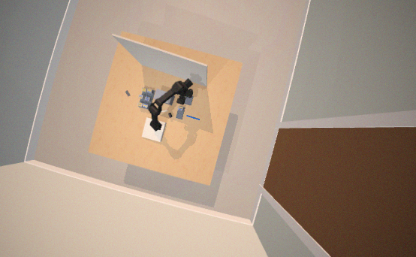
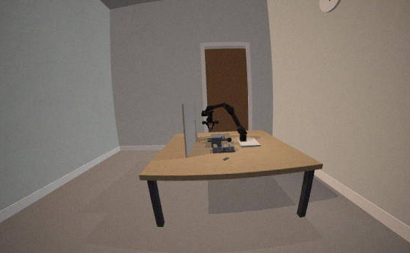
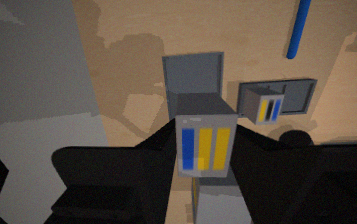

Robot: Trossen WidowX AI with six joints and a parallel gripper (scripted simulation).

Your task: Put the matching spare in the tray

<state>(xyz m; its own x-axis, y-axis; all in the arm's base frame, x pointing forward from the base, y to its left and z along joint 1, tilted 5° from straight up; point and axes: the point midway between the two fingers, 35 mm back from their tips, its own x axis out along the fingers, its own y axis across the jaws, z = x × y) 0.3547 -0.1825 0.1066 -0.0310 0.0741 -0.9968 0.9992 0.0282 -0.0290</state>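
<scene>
Right now my gripper tip is 1 cm past the grey tray, 1 cm to the right of it and 12 cm above it. From my gripper tip the other things lie so: blue rod: 16 cm behind, 12 cm to the right, 12 cm below; then mounted unit: 6 cm behind, 21 cm to the left, 8 cm below; then flat grey holder plate: 15 cm behind, 1 cm to the left, 12 cm below.
</scene>
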